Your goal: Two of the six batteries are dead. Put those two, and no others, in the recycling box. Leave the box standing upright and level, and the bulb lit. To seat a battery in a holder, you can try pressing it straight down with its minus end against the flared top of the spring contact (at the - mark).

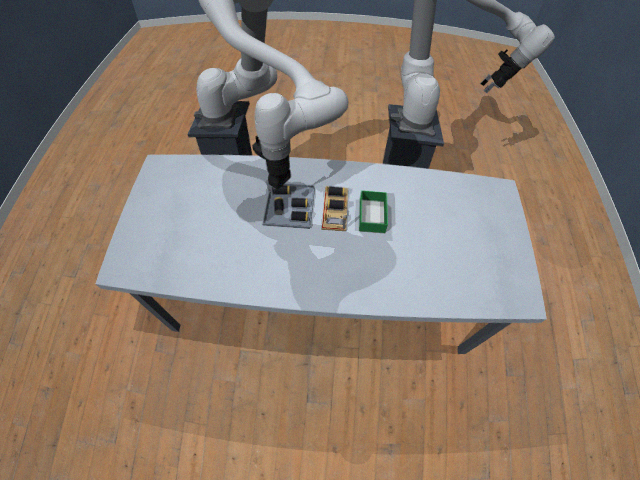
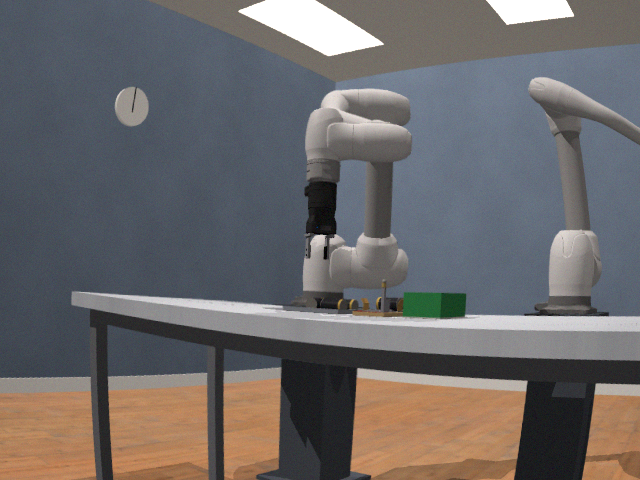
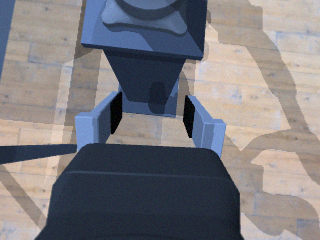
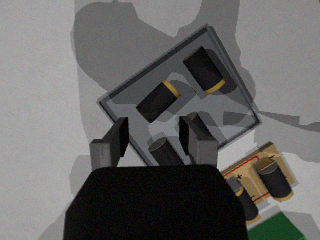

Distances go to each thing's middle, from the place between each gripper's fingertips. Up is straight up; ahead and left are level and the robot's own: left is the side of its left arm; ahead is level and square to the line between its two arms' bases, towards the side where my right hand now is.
My right hand (image 2: 317,258) is 160 mm above the grey tray (image 4: 228,113), 40 mm to the right of it and 30 mm past it. Also, from my right hand: green recycling box (image 2: 415,305) (360 mm to the left, 140 mm below, 10 mm ahead).
The green recycling box is 60 cm ahead of my left hand, 56 cm to the right of it and 25 cm below it. The rest, counted from my left hand: grey tray: 57 cm ahead, 88 cm to the right, 26 cm below.
